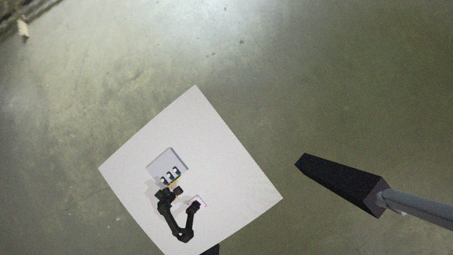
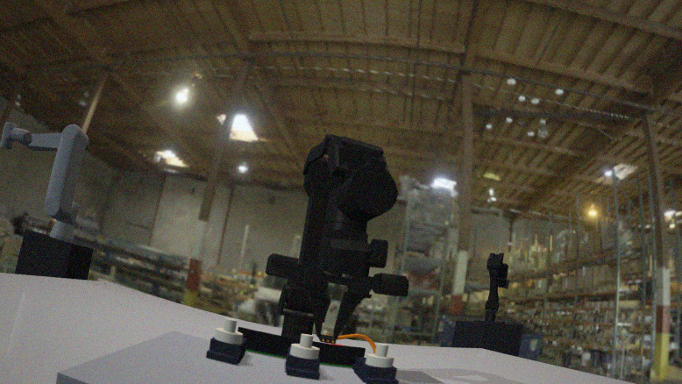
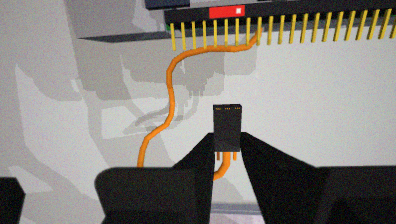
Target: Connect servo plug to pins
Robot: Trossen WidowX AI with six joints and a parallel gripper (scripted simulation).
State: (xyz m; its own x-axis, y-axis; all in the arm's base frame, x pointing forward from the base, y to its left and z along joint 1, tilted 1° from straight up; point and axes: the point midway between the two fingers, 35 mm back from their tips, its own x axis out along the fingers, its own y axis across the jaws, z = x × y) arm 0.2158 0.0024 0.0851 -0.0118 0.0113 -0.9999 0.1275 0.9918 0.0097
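Now: gripper tip 80 mm short of the red band and 10 mm to the left of it. From my gripper tip the other things lie so: pale grey holder: 230 mm ahead, 70 mm to the right, 50 mm below.
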